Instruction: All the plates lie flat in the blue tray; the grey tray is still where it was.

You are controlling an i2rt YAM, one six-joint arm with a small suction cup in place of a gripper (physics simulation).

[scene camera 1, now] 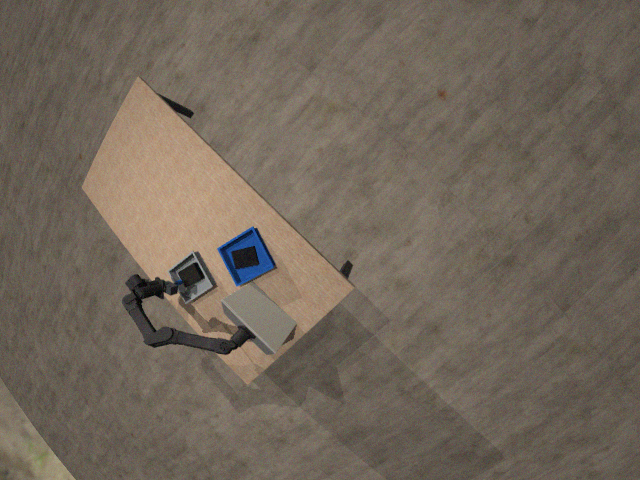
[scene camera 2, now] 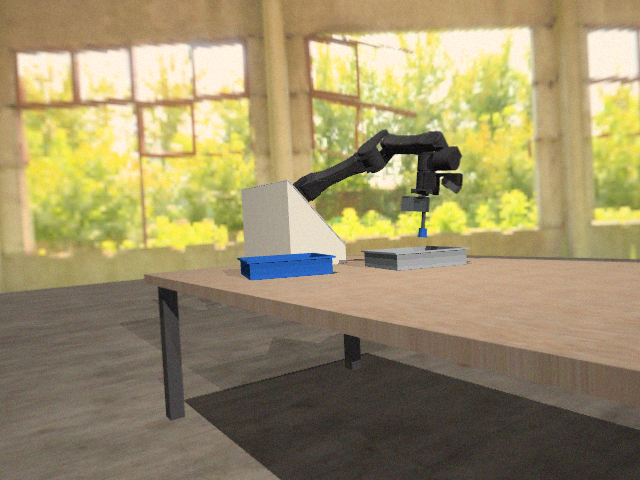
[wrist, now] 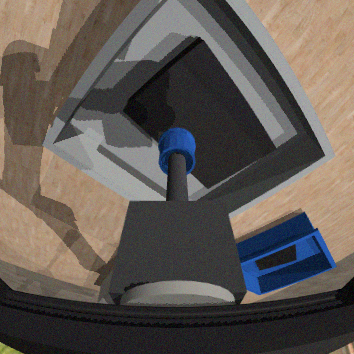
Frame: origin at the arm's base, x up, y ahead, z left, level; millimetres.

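Where they show: hand, its tool point: (scene camera 1: 180, 281) (scene camera 2: 422, 237) (wrist: 176, 144); arm's base, origin of its link: (scene camera 1: 246, 330) (scene camera 2: 287, 210).
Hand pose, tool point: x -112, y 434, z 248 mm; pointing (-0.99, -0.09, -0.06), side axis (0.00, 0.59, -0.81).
Each offset is from my tool point to the top centre of the thing. Level surfaces: height alone.
The grey tray {dz -31, dx -35, dy -9 mm} (scene camera 1: 207, 273) (scene camera 2: 433, 259) (wrist: 314, 125) stands on the table. A dark square plate {dz -33, dx -49, dy +7 mm} (scene camera 1: 191, 275) (wrist: 215, 110) lies in it. The blue tray {dz -402, dx -35, dy -147 mm} (scene camera 1: 264, 248) (scene camera 2: 289, 267) (wrist: 327, 248) stands beside it, nearer the arm's base in scene camera 2, and a dark plate {dz -380, dx -71, dy -141 mm} (scene camera 1: 245, 257) (wrist: 276, 258) lies in it. My suction cup (scene camera 1: 178, 282) (scene camera 2: 422, 233) (wrist: 177, 150) is blue, points down and hangs above the grey tray, with nothing on it. The trays' walls hide the plates in scene camera 2.
The beige wedge-shaped base block (scene camera 1: 261, 317) (scene camera 2: 266, 219) of the arm stands at one end of the wooden table {dx -85 mm} (scene camera 1: 170, 180) (scene camera 2: 465, 299), close to both trays. The arm (scene camera 1: 191, 339) (scene camera 2: 341, 167) reaches from it past the table's long edge. Its shadow falls across the grey tray.
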